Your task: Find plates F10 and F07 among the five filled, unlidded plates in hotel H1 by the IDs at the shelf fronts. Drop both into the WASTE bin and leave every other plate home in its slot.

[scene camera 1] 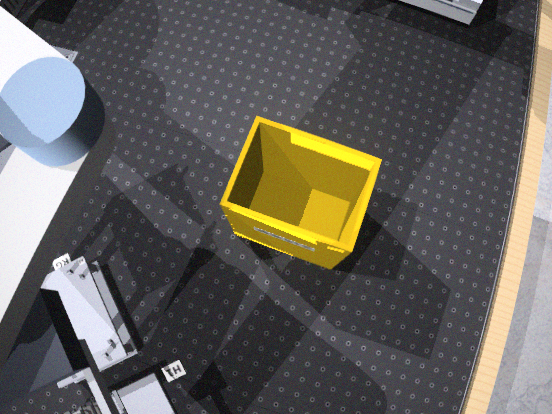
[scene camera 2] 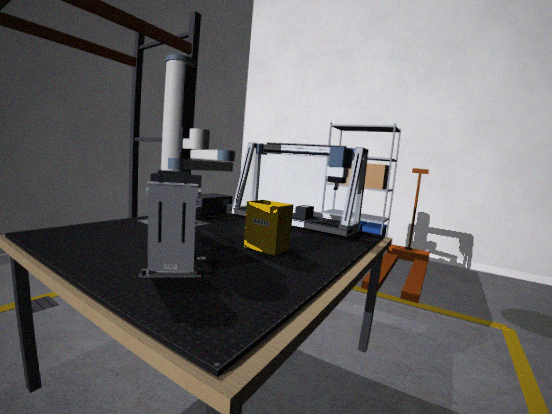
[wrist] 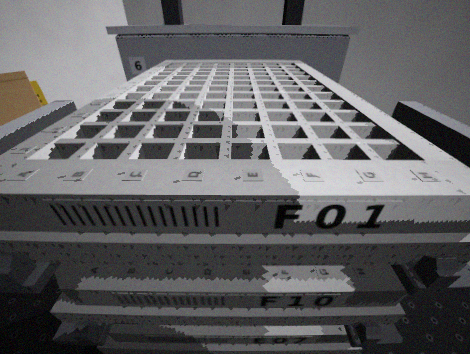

plate F01: wrist 193, 162; not seen in scene camera 1 (out of frame)
